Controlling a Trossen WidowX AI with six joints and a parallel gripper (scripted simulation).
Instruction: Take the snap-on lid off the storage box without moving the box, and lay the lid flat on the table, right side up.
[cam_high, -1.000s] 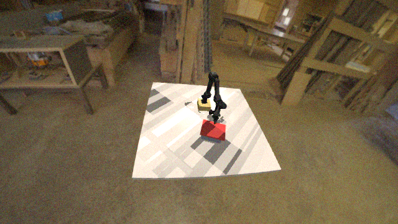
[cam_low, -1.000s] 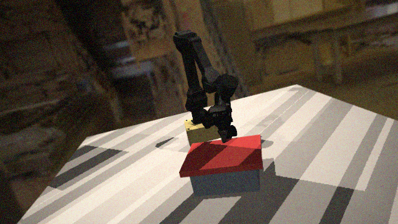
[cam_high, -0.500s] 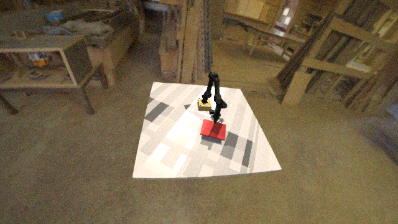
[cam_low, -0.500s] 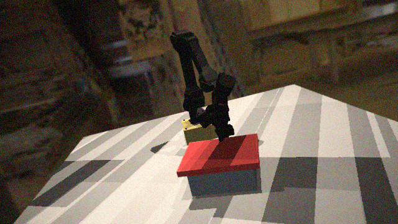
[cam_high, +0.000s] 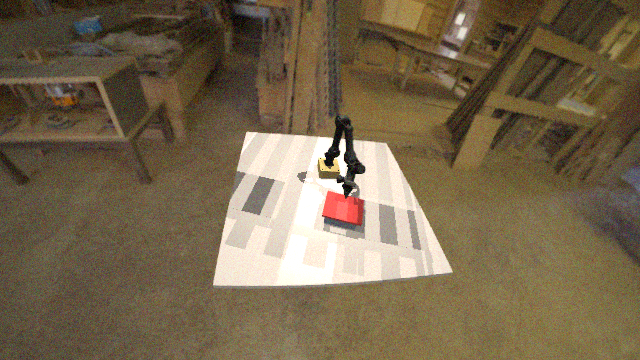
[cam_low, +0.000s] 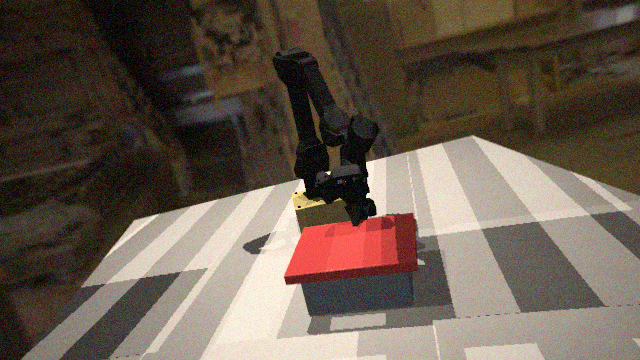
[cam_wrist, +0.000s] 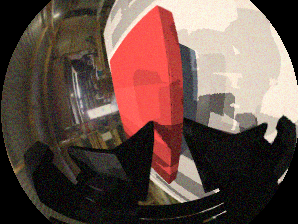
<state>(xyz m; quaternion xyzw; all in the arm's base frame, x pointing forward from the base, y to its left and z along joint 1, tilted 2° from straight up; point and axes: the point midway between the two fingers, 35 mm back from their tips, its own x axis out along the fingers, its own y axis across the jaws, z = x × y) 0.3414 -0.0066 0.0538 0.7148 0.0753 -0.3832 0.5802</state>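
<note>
Now: gripper tip 70 mm short of the red lid and 30 mm to the left of it. Also, from my gripper tip: blue storage box: 70 mm ahead, 40 mm below, 30 mm to the right.
</note>
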